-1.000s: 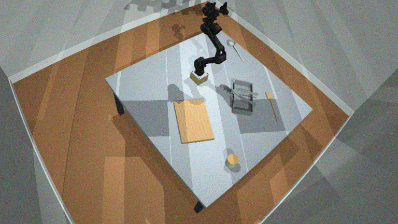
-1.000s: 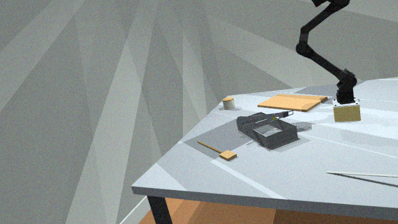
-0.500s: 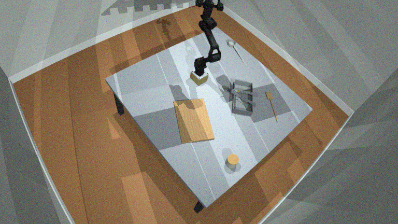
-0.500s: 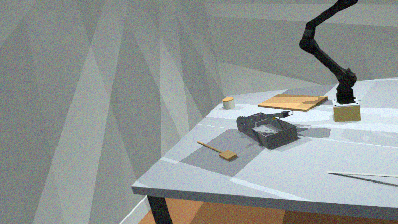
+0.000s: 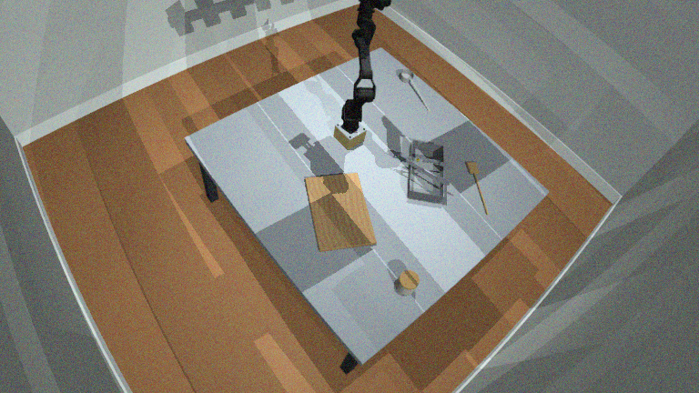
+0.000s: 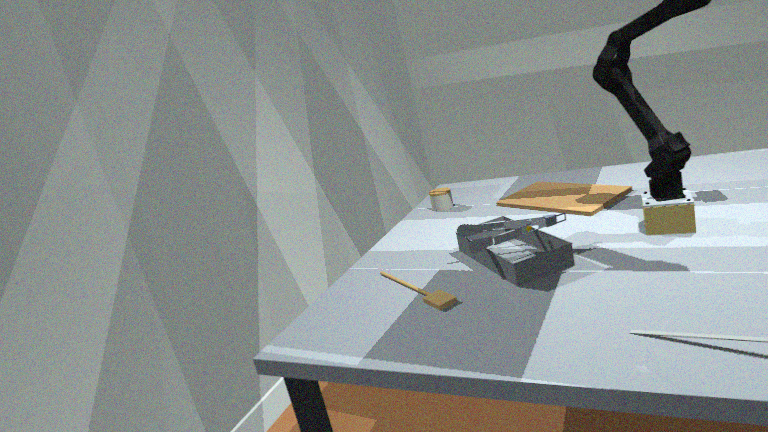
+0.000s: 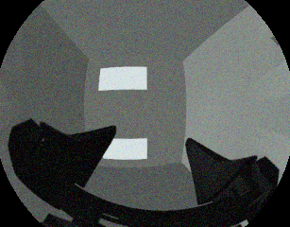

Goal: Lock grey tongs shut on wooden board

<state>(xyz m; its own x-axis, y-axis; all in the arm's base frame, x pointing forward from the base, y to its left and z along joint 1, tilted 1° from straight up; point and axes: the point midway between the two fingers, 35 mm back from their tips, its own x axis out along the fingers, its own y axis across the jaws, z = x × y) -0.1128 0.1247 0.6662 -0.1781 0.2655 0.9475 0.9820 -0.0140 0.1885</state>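
Now: the grey roasting tin 75 cm below my gripper tip, 51 cm ahead of it and 4 cm to the right of it. The rest, counted from my gripper tip: small wooden cup (77 cm ahead, 75 cm below, 56 cm to the right); wooden board (77 cm below, 47 cm to the right, 35 cm ahead).
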